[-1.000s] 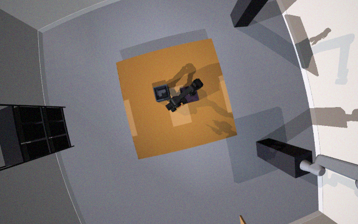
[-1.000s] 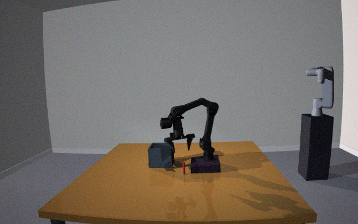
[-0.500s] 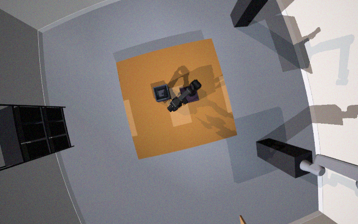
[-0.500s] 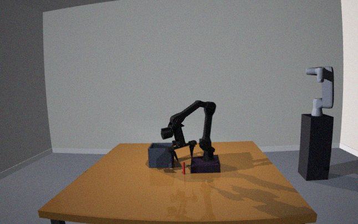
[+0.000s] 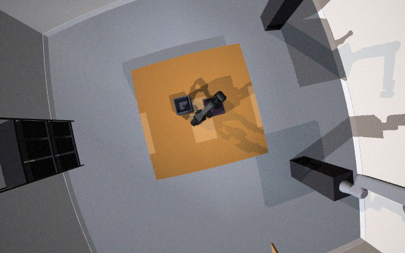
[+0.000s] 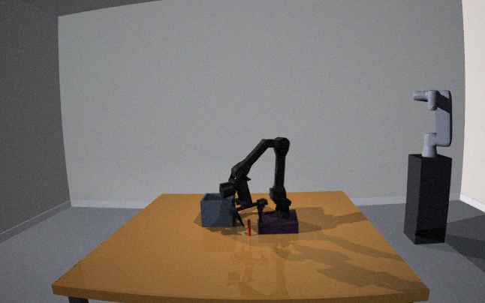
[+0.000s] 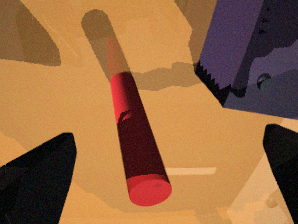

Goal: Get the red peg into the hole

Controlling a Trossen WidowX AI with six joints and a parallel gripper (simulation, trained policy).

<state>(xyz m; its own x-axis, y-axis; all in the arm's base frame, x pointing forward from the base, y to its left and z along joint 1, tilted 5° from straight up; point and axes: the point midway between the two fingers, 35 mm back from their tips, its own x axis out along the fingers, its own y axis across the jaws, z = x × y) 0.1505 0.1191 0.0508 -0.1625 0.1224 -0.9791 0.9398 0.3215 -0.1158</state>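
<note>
My gripper tip is 10 mm short of the red peg and 20 mm above it. Also, from my gripper tip: plate 190 mm ahead, 180 mm to the right, 10 mm below.
</note>
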